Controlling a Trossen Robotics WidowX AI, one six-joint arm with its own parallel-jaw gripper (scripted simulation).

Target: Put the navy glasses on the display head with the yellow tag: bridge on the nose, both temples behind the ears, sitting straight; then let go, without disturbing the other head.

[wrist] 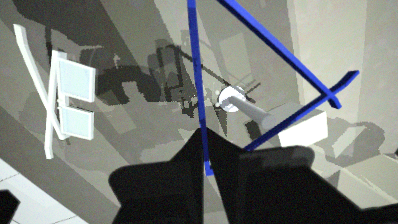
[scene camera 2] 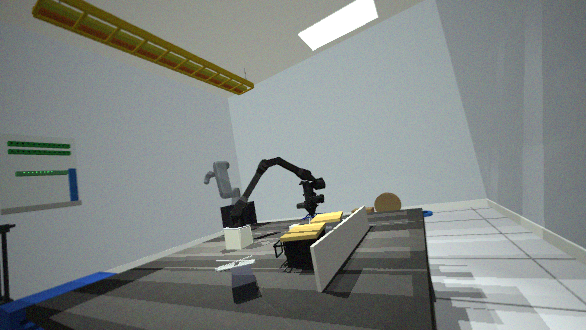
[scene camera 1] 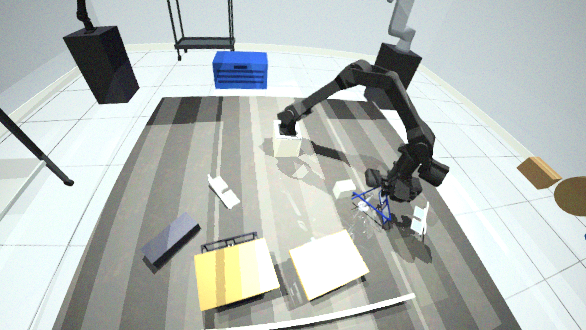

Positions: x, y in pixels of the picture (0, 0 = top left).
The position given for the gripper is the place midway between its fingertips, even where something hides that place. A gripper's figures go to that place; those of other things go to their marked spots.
The gripper (wrist: 202, 131): 0.11 m from the lens. A white block (wrist: 310, 128) is 0.19 m from the lens. A grey peg (wrist: 232, 98): 0.15 m from the lens. The marked spots on the white block and the grey peg are 0.10 m apart.
